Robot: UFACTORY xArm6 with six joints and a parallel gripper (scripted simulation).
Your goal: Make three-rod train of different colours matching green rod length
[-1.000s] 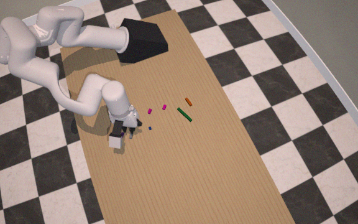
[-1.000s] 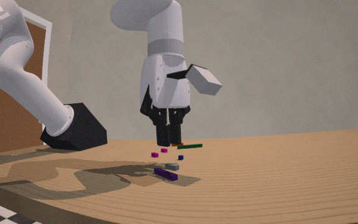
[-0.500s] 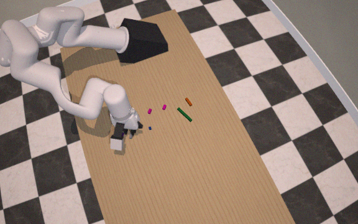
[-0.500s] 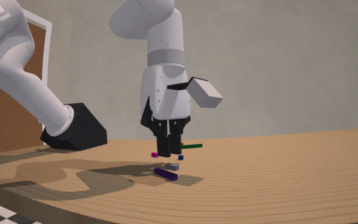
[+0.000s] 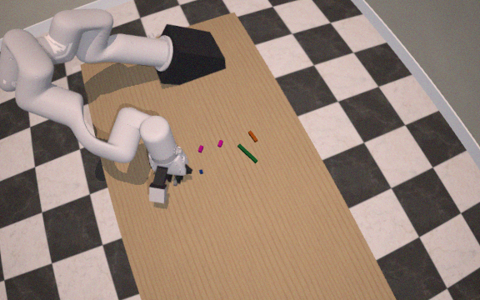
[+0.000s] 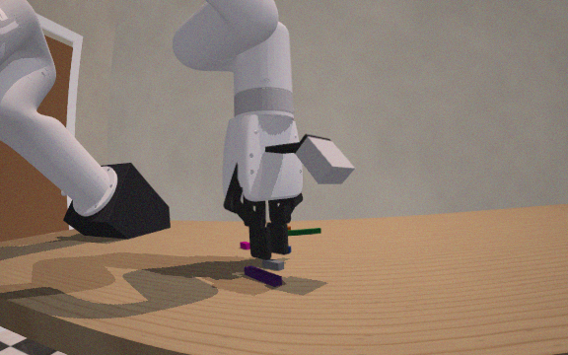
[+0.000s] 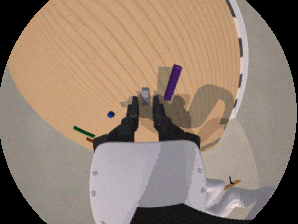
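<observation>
Now: the grey rod 3 cm below my hand. Also, from my hand: purple rod (5 cm to the right, 3 cm below); then blue rod (8 cm to the left, 3 cm below, 1 cm ahead); then green rod (24 cm to the left, 3 cm below, 2 cm ahead).
</observation>
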